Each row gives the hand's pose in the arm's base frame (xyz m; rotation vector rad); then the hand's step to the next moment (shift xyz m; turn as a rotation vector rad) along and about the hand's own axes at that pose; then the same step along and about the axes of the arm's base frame.
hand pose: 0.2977 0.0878 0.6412 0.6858 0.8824 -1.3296
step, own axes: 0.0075 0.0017 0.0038 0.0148 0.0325 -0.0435
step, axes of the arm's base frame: 0.0024 -0.0069 -0.0045 0.0259 0.0333 -0.0372
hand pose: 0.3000 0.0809 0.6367 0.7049 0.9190 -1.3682
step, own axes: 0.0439 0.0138 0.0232 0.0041 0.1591 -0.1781
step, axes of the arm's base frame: 0.0154 -0.0405 -0.0279 0.1336 0.1673 -0.1059
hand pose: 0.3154 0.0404 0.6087 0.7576 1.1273 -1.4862
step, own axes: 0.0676 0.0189 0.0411 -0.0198 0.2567 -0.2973
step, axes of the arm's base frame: 0.0075 -0.0626 -0.0514 0.2205 0.2889 -0.1504
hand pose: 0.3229 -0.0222 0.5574 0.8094 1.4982 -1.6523
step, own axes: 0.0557 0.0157 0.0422 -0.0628 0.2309 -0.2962
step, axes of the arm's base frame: -0.0142 -0.0488 -0.0505 0.2207 0.2935 -0.1005
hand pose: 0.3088 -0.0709 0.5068 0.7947 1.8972 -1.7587
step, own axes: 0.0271 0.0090 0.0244 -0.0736 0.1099 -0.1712
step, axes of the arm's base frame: -0.0158 -0.0207 -0.0271 0.1396 0.1645 -0.0159
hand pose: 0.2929 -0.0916 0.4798 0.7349 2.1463 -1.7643
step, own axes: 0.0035 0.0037 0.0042 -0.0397 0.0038 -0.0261
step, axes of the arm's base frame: -0.0014 -0.0028 -0.0058 0.0381 0.0173 0.0228
